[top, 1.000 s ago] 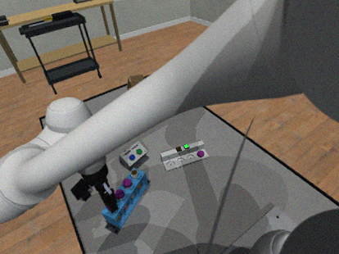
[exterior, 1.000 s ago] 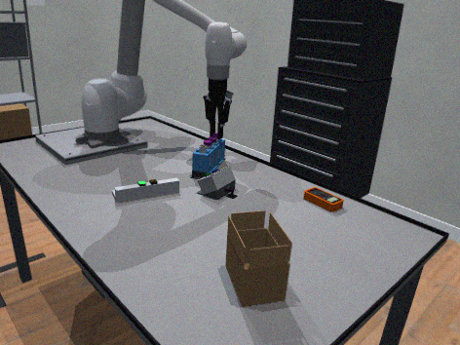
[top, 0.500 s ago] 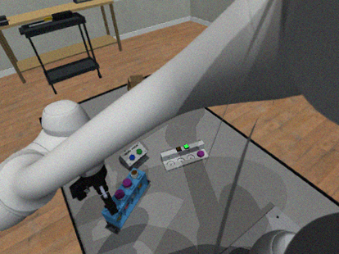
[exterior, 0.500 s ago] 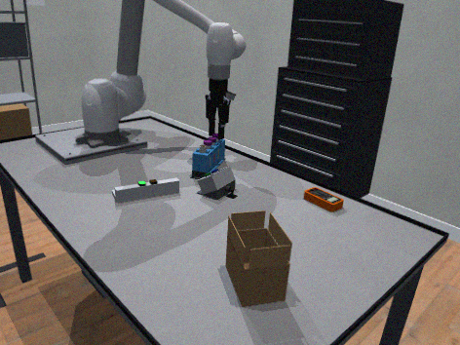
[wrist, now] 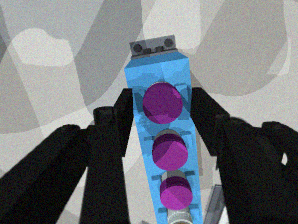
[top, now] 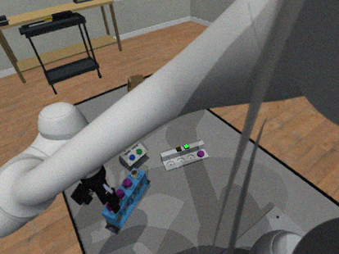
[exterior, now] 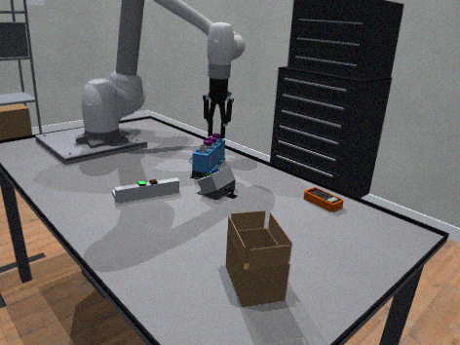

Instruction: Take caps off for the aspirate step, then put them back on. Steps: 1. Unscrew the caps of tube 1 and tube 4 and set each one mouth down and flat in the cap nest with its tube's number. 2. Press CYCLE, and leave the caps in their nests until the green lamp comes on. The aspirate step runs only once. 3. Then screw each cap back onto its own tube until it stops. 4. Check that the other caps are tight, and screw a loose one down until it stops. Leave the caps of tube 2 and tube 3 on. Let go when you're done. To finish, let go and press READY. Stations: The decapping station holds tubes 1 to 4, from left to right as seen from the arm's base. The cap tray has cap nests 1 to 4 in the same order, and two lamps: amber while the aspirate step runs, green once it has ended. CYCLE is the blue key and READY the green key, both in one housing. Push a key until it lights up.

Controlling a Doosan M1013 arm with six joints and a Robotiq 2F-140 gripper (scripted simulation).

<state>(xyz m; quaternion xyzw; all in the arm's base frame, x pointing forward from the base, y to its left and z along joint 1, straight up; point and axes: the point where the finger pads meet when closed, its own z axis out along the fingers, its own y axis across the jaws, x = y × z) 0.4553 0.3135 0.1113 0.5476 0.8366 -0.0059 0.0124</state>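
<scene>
The purple cap is 30 mm below my hand. The rest, counted from my hand: grey key housing: 230 mm ahead, 190 mm to the right, 90 mm below; green ready key: 220 mm ahead, 210 mm to the right, 80 mm below; blue cycle key: 210 mm ahead, 170 mm to the right, 80 mm below.
</scene>
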